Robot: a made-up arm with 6 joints.
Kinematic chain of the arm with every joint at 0, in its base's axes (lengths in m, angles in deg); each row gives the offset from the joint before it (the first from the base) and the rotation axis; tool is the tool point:
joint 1: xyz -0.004 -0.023 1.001 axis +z
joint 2: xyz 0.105 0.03 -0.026 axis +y
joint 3: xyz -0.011 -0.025 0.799 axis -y
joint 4: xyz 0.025 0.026 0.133 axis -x
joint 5: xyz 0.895 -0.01 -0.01 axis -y
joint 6: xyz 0.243 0.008 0 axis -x
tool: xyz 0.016 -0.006 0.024
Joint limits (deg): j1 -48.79..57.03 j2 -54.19..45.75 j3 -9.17..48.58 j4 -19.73..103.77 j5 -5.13..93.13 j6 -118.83..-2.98
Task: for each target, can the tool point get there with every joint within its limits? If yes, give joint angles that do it. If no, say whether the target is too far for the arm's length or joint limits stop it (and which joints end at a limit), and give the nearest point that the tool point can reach.
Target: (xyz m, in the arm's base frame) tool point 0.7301 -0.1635 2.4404
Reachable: yes | joints -31.28 -8.50 21.70 74.74 77.15 -48.49
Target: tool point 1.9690 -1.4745 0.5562
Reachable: no: too far | nearest point 1.3744 -1.0371 0.9644 | short by 0.844 m
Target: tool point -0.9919 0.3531 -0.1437
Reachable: no: joint limits stop it (at a limit: joint 1, joint 2, joint 3, joint 4, joint 6) | nearest point 0.4503 1.1844 0.8431 | short by 1.935 m
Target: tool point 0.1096 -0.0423 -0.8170
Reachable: no: joint limits stop it (at a limit: joint 2, joint 3, joint 4, joint 5, joint 6) | nearest point 1.3870 -0.2593 0.6232 | short by 1.937 m
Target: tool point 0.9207 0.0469 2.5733
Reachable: yes | joints 3.88 -2.78 29.82 2.15 17.40 -67.86
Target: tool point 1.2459 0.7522 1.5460
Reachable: yes | joints 26.64 28.55 -0.57 27.48 83.44 -18.99
